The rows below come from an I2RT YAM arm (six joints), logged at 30 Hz.
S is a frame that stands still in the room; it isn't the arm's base.
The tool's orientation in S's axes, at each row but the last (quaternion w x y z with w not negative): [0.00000 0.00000 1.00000 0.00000]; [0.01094 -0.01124 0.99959 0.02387]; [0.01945 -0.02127 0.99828 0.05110]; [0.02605 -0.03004 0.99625 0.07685]
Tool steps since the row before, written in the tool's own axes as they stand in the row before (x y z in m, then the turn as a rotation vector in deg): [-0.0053 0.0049 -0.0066 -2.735 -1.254 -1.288]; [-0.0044 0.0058 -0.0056 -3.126 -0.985 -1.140]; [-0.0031 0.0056 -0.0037 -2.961 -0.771 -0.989]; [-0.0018 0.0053 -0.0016 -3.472 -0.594 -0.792]
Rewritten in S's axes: [0.0053 0.0049 0.0066 2.735 -1.254 1.288]; [0.0041 0.0056 0.0060 3.123 -0.970 1.162]; [0.0027 0.0053 0.0044 2.954 -0.748 1.026]; [0.0014 0.0051 0.0025 3.462 -0.515 0.888]
